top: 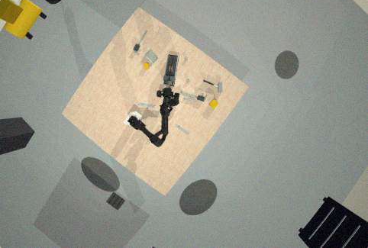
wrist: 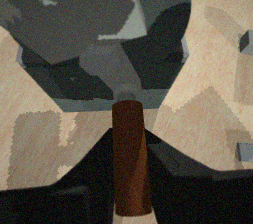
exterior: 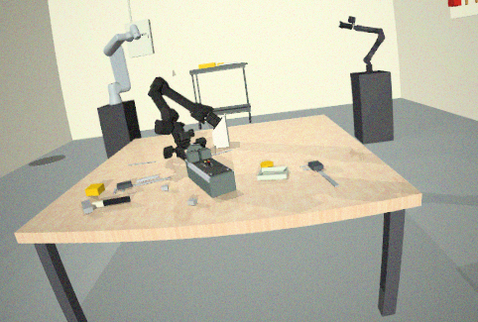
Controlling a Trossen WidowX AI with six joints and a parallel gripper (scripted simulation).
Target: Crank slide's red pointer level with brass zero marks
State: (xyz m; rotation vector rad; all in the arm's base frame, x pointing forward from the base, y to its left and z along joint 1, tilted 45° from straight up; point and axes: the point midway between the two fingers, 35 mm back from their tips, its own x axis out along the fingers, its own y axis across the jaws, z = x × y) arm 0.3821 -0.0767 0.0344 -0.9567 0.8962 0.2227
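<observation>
My gripper tip is now 40 mm below the crank. Round my gripper tip: red pointer: 150 mm ahead, 100 mm to the left, 50 mm above; brown crank handle: 30 mm above, 10 mm to the right, 10 mm behind; yellow disc: 300 mm to the left, 30 mm below, 20 mm ahead.
</observation>
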